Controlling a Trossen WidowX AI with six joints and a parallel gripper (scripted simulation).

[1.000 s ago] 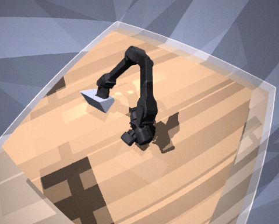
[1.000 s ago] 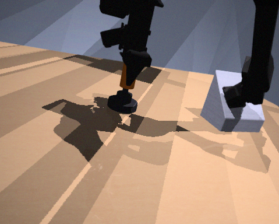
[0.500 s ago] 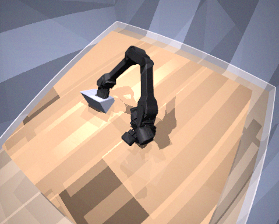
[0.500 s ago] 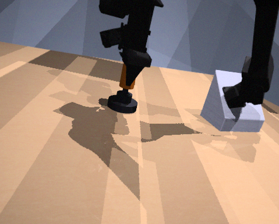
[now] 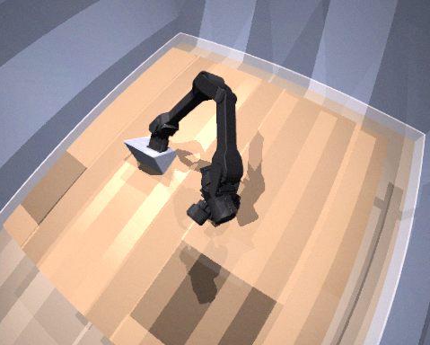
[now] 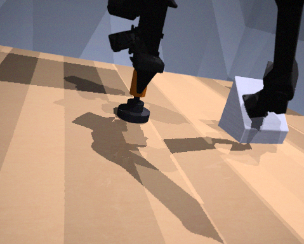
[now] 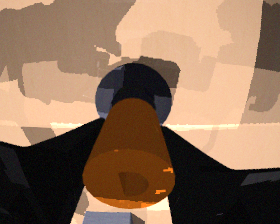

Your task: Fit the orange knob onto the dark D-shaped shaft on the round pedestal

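The orange knob is 20 mm above my gripper tip. The rest, counted from my gripper tip: dark pedestal 40 mm below.
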